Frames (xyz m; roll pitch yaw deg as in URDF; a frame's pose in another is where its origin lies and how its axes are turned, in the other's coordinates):
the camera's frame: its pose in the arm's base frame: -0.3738 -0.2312 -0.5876 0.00 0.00 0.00
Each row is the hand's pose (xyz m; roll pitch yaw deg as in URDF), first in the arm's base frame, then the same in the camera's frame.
Working: the arm's base frame: its pose in the camera's frame: 0.3738 0.2312 0.5876 0.00 0.00 0.00

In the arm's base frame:
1: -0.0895 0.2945 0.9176 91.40 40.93 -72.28
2: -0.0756 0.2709 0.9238 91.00 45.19 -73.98
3: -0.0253 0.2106 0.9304 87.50 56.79 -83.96
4: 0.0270 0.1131 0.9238 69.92 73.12 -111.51
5: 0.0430 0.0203 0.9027 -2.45 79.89 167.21
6: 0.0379 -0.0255 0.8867 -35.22 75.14 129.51
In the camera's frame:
1: 0.2843 0.5257 1.5052 91.40 40.93 -72.28
2: 0.2982 0.5021 1.5114 91.00 45.19 -73.98
3: 0.3485 0.4418 1.5180 87.50 56.79 -83.96
4: 0.4008 0.3443 1.5114 69.92 73.12 -111.51
5: 0.4168 0.2515 1.4903 -2.45 79.89 167.21
6: 0.4117 0.2057 1.4743 -35.22 75.14 129.51

